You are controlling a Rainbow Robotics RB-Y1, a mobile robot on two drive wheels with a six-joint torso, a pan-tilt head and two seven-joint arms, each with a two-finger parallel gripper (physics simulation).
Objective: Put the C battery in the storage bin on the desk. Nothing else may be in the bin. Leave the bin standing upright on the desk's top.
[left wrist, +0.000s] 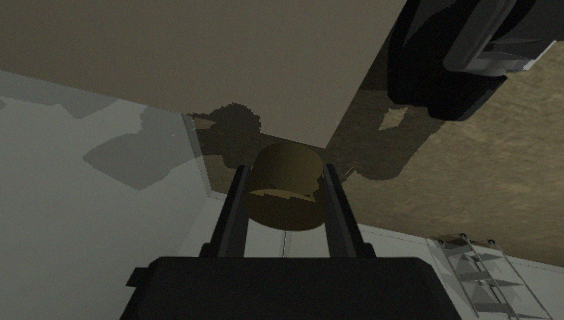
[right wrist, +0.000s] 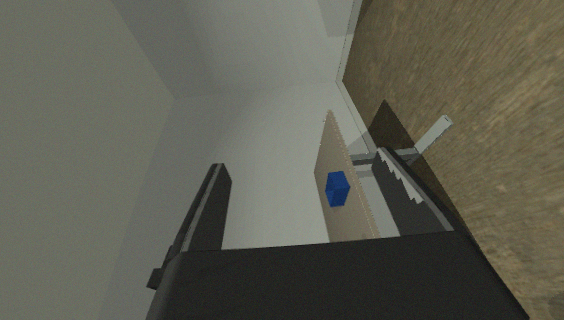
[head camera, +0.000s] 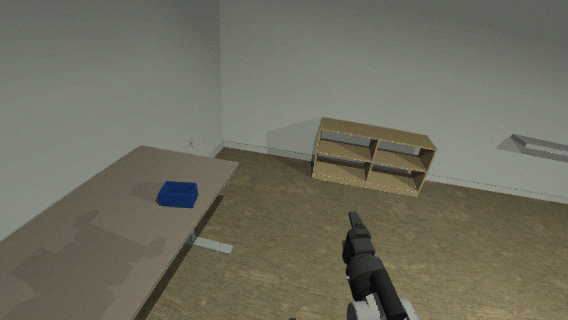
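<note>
The C battery, a dull yellow-brown cylinder, is between the fingers of my left gripper, which is shut on it. In the left wrist view it appears against the desk's far edge and the floor. The blue storage bin stands upright on the desk, near its far end in the head view. The bin's floor is mostly hidden by its walls. My right gripper is open with no object between its fingers, off to the right of the desk in the head view.
A wooden shelf unit stands by the far wall. A pale desk foot sticks out below the desk. Dark robot parts fill the upper right of the left wrist view. A thin metal rack stands at its lower right.
</note>
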